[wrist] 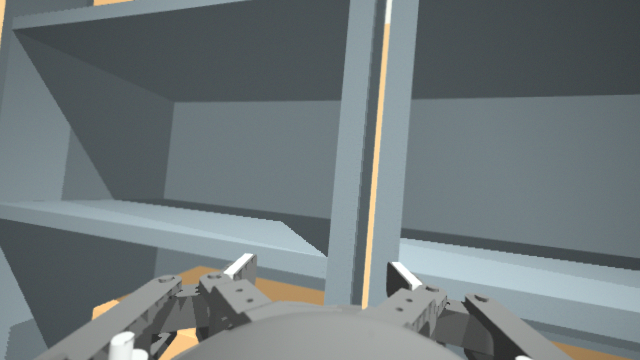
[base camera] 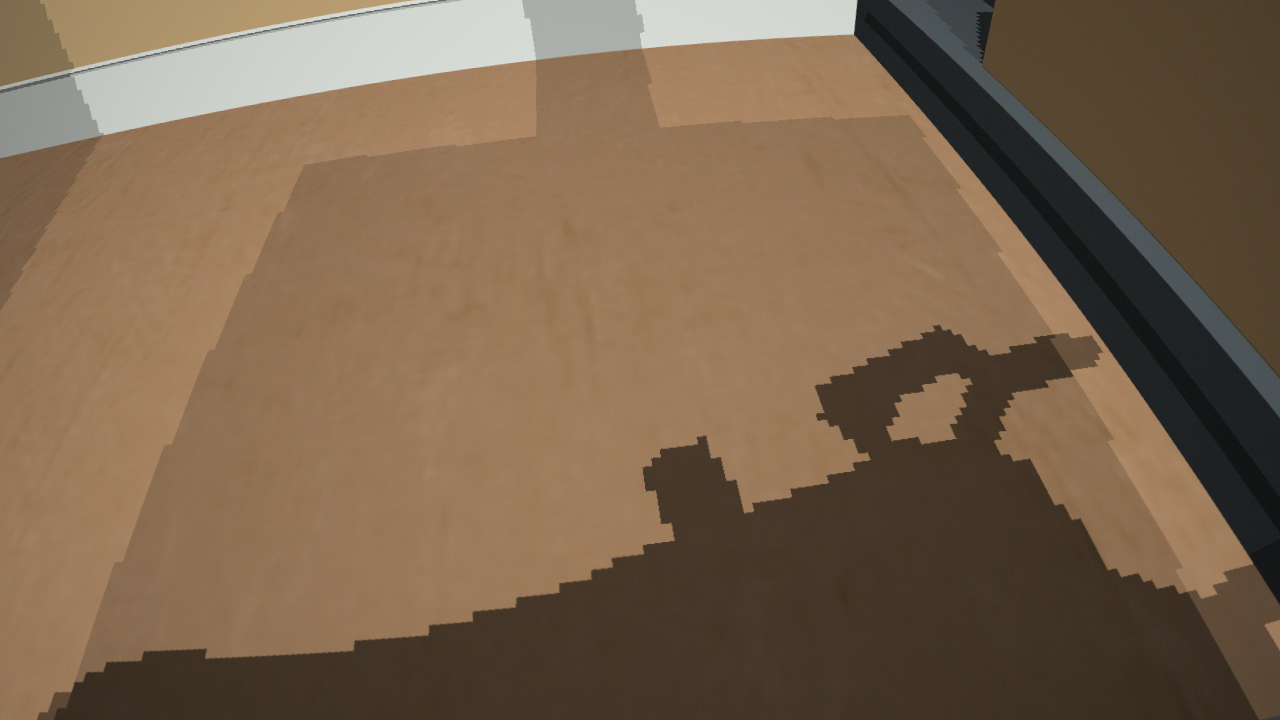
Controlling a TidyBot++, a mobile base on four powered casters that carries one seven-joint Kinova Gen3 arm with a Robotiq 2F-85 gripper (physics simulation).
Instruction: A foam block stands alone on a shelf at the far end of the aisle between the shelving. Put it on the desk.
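Frame: origin at the arm's base, x up, y ahead, z left, level; metres.
Seen in the pictures: gripper, fingertip midpoint: (wrist: 321,273).
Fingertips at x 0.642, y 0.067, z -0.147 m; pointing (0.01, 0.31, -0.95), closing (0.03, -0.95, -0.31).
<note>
A point is followed by its place in that frame.
My gripper (wrist: 321,273) {x 0.642, y 0.067, z -0.147 m} is open, its two fingers spread wide with nothing between them, in front of grey shelving. The foam block does not show in either view, and neither does the desk. In the wrist view a left shelf board (wrist: 240,235) {x 0.594, y 0.301, z -0.377 m} and a right shelf board (wrist: 520,267) {x 0.594, y -0.182, z -0.492 m} stand beyond the fingers, on either side of a pair of upright posts (wrist: 344,150) {x 0.758, y 0.104, z -0.342 m} with a narrow gap between them. No object shows on the visible parts of these two boards.
In the base camera view the dark bottom edge of a shelf unit (base camera: 1074,241) {x -0.358, y 0.503, z -0.317 m} runs along the right, with a brown box (base camera: 1154,161) {x -0.277, y 0.481, z -0.339 m} above it. A white skirting board (base camera: 358,58) {x -0.362, y 0.953, z 0.310 m} crosses the far end. The arm's shadow falls on the wooden floor (base camera: 447,313) {x -0.396, y 0.516, z 0.142 m}.
</note>
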